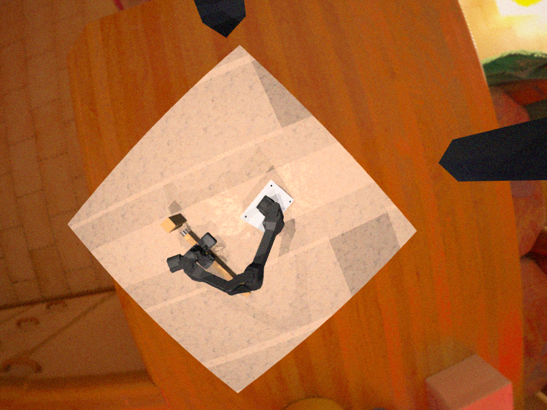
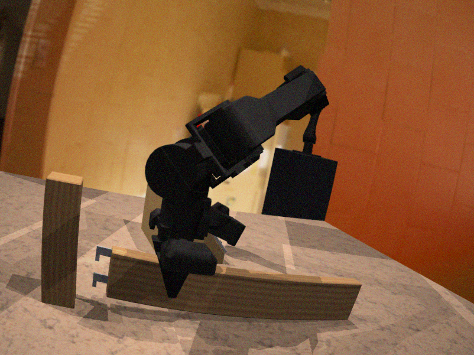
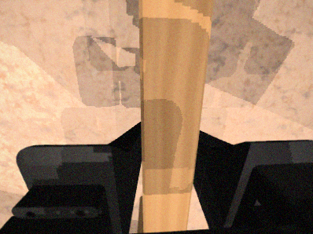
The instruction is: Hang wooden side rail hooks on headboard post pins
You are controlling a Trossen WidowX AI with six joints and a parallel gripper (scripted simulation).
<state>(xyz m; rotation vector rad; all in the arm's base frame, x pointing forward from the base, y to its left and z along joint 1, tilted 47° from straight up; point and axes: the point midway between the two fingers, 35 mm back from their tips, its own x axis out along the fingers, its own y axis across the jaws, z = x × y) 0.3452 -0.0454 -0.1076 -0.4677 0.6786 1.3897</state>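
Now: gripper tip 30 mm past the headboard post, 160 mm to the left of it and 40 mm below it.
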